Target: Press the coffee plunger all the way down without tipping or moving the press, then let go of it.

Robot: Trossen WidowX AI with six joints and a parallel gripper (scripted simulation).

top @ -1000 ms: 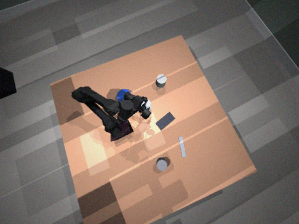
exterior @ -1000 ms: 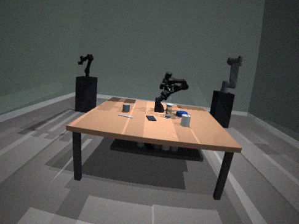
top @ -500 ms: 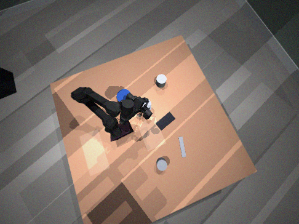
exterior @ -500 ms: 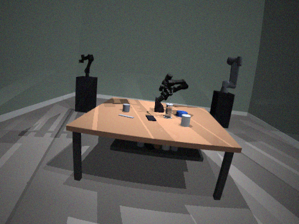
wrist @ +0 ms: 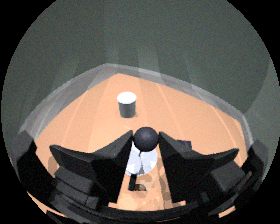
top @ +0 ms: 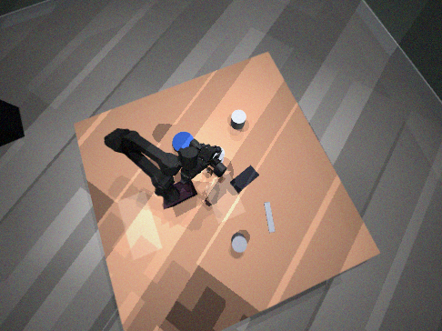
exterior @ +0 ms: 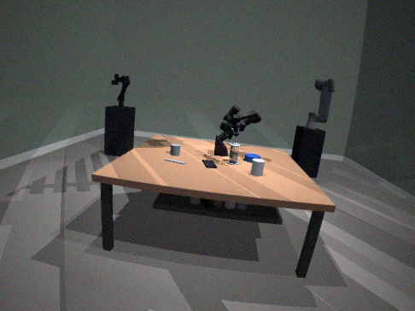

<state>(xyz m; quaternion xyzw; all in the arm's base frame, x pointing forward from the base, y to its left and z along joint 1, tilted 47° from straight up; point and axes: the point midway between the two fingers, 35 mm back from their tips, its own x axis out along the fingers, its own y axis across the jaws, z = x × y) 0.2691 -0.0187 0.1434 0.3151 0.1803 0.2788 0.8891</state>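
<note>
Now: the coffee press 110 mm below my gripper tip and 30 mm behind it. Round my gripper tip: pale thin bar (400 mm to the right, 210 mm below, 100 mm ahead); blue round box (190 mm below, 160 mm to the left, 150 mm behind).
</note>
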